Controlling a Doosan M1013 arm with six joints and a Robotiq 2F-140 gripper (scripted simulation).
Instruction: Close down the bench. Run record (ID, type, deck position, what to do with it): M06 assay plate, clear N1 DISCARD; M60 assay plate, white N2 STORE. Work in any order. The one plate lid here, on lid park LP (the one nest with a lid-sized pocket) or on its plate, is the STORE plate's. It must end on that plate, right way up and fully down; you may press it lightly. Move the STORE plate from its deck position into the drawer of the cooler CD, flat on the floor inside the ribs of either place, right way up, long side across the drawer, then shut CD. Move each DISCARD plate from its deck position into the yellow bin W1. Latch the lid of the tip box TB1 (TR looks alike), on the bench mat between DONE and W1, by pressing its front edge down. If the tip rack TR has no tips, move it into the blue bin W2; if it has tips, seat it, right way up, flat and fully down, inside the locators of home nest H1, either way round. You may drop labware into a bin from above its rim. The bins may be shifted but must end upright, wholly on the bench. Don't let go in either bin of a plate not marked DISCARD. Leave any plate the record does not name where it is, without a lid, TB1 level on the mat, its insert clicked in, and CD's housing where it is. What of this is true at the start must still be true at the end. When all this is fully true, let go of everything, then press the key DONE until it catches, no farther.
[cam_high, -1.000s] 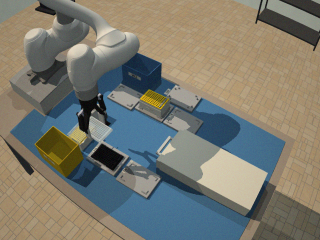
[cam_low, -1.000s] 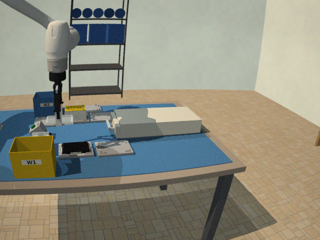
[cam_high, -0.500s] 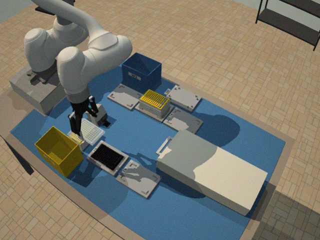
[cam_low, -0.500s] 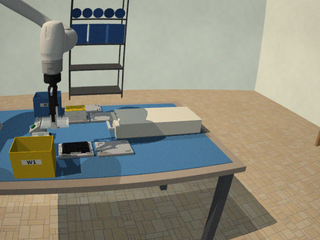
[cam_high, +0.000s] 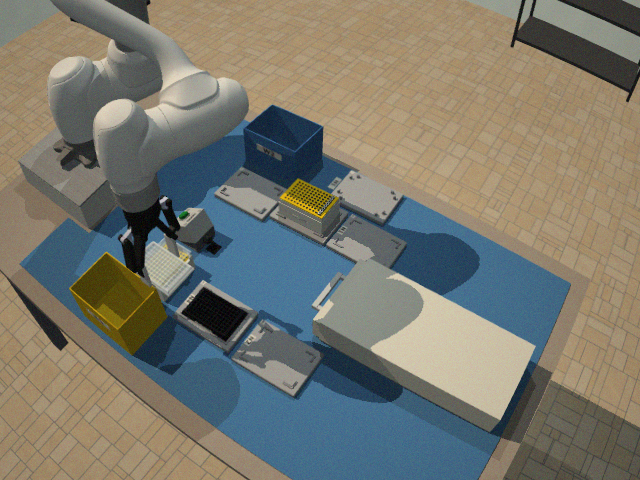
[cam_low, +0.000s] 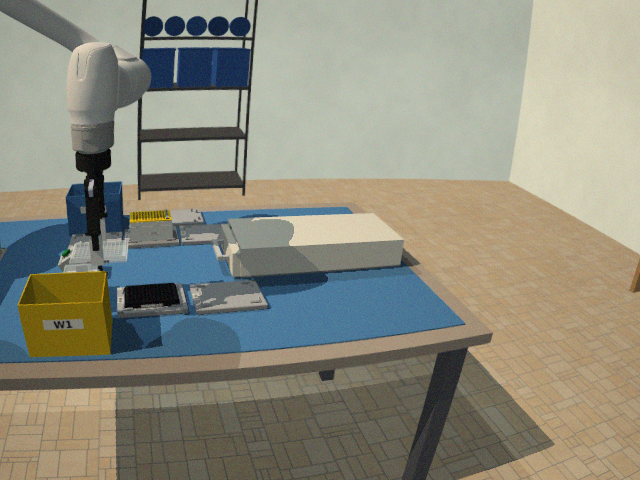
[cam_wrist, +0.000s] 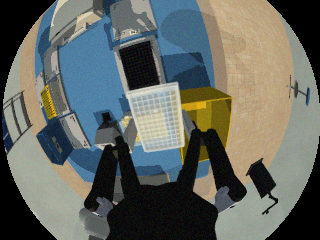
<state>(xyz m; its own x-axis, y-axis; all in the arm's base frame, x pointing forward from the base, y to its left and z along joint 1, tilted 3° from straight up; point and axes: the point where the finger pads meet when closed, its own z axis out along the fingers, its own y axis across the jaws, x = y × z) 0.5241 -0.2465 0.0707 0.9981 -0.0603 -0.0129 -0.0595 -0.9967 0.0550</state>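
My gripper is now 13 cm short of the tip rack TR, 39 cm to the right of it and 11 cm above it. The rest, counted from my hand: yellow bin W1: 8 cm behind, 10 cm to the right, 13 cm below; clear plate: 2 cm below; black plate: 11 cm ahead, 3 cm to the left, 15 cm below.
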